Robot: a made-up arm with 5 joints.
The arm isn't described. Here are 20 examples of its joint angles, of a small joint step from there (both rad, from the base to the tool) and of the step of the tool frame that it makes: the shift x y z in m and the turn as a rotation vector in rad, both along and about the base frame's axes.
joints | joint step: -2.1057 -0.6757 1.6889 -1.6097 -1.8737 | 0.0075 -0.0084 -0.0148 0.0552 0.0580
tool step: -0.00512 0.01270 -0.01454 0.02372 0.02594 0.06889
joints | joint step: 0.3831 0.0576 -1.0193 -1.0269 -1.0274 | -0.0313 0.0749 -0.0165 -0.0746 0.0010
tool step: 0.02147 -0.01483 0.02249 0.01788 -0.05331 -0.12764
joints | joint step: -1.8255 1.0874 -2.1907 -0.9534 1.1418 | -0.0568 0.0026 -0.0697 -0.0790 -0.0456
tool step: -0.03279 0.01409 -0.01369 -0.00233 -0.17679 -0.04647
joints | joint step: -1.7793 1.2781 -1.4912 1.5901 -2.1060 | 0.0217 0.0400 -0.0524 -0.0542 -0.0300
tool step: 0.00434 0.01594 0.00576 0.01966 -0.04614 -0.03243
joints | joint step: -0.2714 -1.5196 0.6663 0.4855 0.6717 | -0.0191 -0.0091 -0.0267 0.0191 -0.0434
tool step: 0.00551 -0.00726 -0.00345 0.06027 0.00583 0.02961
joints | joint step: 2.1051 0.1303 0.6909 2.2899 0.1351 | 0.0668 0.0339 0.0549 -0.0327 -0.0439
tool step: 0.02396 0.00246 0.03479 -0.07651 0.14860 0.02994
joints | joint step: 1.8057 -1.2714 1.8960 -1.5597 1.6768 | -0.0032 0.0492 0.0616 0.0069 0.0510
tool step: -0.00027 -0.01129 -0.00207 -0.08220 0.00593 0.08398
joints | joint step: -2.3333 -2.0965 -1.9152 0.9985 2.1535 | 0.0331 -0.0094 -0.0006 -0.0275 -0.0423
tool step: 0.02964 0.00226 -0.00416 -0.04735 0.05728 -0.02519
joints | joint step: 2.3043 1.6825 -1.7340 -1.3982 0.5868 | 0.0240 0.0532 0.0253 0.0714 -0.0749
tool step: -0.02912 -0.02027 0.01334 -0.11235 0.08164 0.07934
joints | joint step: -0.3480 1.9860 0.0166 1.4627 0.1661 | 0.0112 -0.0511 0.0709 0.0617 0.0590
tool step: -0.05251 -0.04015 0.00740 0.04676 0.03394 0.13954
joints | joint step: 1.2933 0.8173 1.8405 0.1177 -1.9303 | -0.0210 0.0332 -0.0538 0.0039 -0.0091
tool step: 0.00142 0.00688 0.02021 -0.04628 -0.06583 0.03236
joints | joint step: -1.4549 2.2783 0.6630 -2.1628 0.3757 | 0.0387 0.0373 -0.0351 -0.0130 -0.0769
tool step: -0.02273 0.01447 -0.02310 0.01544 0.07701 0.04337
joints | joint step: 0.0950 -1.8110 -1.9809 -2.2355 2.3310 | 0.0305 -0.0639 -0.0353 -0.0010 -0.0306
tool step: 0.01966 0.00543 -0.02036 0.01747 0.04540 0.04073
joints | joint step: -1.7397 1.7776 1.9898 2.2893 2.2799 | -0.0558 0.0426 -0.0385 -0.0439 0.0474
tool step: 0.01385 0.01872 0.00625 0.00411 -0.01460 -0.06155
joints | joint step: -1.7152 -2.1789 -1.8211 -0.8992 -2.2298 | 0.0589 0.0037 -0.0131 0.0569 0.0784
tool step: 0.02074 0.00716 -0.00245 -0.04064 -0.02015 0.00463
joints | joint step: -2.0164 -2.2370 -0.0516 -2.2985 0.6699 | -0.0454 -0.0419 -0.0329 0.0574 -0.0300
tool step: 0.01050 -0.03035 -0.03424 -0.09952 -0.05748 -0.01950
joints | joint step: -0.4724 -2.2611 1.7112 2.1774 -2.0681 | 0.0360 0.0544 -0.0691 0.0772 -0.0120
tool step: 0.04566 -0.02388 -0.02070 0.03353 0.13379 -0.06384
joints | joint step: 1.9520 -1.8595 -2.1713 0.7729 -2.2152 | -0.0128 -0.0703 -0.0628 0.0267 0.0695
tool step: 0.01950 0.03944 0.00813 0.00995 -0.00132 -0.01528
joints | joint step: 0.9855 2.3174 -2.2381 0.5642 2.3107 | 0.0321 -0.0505 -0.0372 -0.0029 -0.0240
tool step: -0.00187 -0.02832 0.02687 0.03124 0.07447 0.06666
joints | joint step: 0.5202 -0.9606 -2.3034 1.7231 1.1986 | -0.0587 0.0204 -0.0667 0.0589 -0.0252
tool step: 0.03563 -0.02288 0.05215 -0.00644 -0.14334 -0.04574
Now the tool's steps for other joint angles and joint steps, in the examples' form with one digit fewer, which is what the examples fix.
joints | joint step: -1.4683 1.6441 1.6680 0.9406 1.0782 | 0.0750 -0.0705 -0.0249 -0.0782 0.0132
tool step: -0.0338 -0.0262 0.0783 -0.0885 0.1526 -0.0014
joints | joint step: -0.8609 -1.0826 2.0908 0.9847 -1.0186 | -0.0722 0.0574 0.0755 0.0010 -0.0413
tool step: -0.0263 -0.0065 0.0041 0.0342 -0.0612 -0.0969
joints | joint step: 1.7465 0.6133 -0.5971 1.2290 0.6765 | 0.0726 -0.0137 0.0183 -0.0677 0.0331
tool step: 0.0326 0.0229 0.0016 -0.0641 0.0908 -0.0140
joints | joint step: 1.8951 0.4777 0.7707 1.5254 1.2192 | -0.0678 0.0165 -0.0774 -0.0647 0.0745
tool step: 0.0012 0.0369 0.0449 0.0202 -0.0850 0.1198
